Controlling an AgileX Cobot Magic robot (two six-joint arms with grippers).
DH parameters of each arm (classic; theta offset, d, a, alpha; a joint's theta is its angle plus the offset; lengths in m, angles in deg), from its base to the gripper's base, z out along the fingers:
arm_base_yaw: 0 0.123 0 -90
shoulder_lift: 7.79 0 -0.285 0
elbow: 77.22 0 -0.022 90
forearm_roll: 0 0.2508 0 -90
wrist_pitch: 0 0 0.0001 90
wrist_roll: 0 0.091 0 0
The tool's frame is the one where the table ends.
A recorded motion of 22 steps. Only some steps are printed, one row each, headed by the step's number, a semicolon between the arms.
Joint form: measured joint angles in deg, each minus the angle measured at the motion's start. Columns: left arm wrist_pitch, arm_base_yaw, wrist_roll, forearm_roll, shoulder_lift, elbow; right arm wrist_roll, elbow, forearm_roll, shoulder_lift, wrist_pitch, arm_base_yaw.
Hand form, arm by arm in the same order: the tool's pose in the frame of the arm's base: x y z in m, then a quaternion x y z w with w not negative. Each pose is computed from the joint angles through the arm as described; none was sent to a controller.
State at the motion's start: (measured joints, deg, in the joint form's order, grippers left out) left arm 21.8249 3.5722 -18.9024 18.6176 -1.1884 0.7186; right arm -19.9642 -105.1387 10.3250 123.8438 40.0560 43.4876
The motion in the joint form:
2: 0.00 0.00 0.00 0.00 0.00 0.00; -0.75 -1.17 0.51 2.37 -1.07 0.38
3: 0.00 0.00 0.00 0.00 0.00 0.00; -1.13 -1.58 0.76 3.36 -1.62 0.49
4: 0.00 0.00 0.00 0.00 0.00 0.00; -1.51 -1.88 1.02 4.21 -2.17 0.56
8: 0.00 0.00 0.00 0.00 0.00 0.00; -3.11 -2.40 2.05 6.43 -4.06 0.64
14: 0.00 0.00 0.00 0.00 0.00 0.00; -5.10 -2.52 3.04 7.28 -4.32 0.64
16: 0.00 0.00 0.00 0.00 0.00 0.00; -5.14 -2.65 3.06 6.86 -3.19 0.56
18: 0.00 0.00 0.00 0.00 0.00 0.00; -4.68 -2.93 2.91 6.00 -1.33 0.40
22: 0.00 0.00 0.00 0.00 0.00 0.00; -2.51 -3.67 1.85 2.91 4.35 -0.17
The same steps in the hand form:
2: 0.0508 0.0140 0.1776 -0.07139 0.79126 0.05802 0.60452; 0.3529 0.3541 0.2121 -0.46223 0.82760 0.13950 0.28628
3: 0.0508 0.0140 0.1776 -0.07139 0.79126 0.05802 0.60452; 0.3543 0.3570 0.2061 -0.46404 0.82658 0.14004 0.28605
4: 0.0508 0.0140 0.1776 -0.07139 0.79126 0.05802 0.60452; 0.3556 0.3593 0.2008 -0.46545 0.82568 0.14058 0.28609
8: 0.0508 0.0140 0.1776 -0.07139 0.79126 0.05802 0.60452; 0.3593 0.3645 0.1857 -0.47026 0.82191 0.14238 0.28819
14: 0.0508 0.0140 0.1776 -0.07139 0.79126 0.05802 0.60452; 0.3598 0.3662 0.1792 -0.47984 0.81721 0.14294 0.28545
16: 0.0508 0.0140 0.1776 -0.07139 0.79126 0.05802 0.60452; 0.3590 0.3648 0.1826 -0.48147 0.81790 0.14298 0.28068
18: 0.0508 0.0140 0.1776 -0.07139 0.79126 0.05802 0.60452; 0.3577 0.3622 0.1901 -0.48085 0.82034 0.14338 0.27437
22: 0.0508 0.0140 0.1776 -0.07139 0.79126 0.05802 0.60452; 0.3535 0.3518 0.2161 -0.47475 0.82945 0.14152 0.25807

